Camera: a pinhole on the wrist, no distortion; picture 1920 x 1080 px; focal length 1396.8 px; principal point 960.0 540.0 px. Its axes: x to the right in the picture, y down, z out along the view. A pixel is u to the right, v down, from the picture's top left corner.
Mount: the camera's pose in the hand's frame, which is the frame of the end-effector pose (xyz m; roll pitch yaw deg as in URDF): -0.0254 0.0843 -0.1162 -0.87 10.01 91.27
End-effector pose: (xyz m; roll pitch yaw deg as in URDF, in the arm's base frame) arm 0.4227 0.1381 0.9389 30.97 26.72 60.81
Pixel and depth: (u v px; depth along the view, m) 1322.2 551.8 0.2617
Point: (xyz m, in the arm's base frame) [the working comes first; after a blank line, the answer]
In the camera's frame: 0.0679 0.0022 0.2617

0.3656 0.2445 1.1438
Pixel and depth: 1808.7 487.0 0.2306
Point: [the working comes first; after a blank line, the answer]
In the camera's frame: 0.1401 -0.0087 0.2306

0.3006 0.2895 1.1367
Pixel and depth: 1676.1 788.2 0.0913
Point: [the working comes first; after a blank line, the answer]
In the camera's frame: 0.0468 0.0162 0.0913

0.2886 0.1910 0.9993
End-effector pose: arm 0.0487 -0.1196 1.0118 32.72 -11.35 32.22
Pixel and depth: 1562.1 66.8 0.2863
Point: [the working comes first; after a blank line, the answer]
In the camera's frame: 0.1234 -0.0970 0.2863

-0.0160 0.0030 1.2811
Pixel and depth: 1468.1 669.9 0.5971
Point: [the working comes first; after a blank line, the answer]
In the camera's frame: 0.2172 0.0555 0.5971

-0.1832 -0.1444 1.5622
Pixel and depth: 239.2 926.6 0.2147
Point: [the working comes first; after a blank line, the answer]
In the camera's frame: -0.1108 0.0594 0.2147

-0.0121 -0.2196 1.0943
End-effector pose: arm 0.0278 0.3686 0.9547 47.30 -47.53 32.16
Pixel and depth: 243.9 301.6 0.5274
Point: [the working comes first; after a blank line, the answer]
In the camera's frame: -0.2704 -0.0900 0.5274

0.1201 -0.0359 1.1622
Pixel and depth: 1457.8 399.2 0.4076
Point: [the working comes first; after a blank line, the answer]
In the camera's frame: 0.1453 -0.0411 0.4076

-0.2231 0.2242 1.2259
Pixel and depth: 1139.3 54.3 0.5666
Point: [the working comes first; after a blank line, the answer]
In the camera's frame: 0.0727 -0.1970 0.5666

-0.1076 0.1160 1.3985
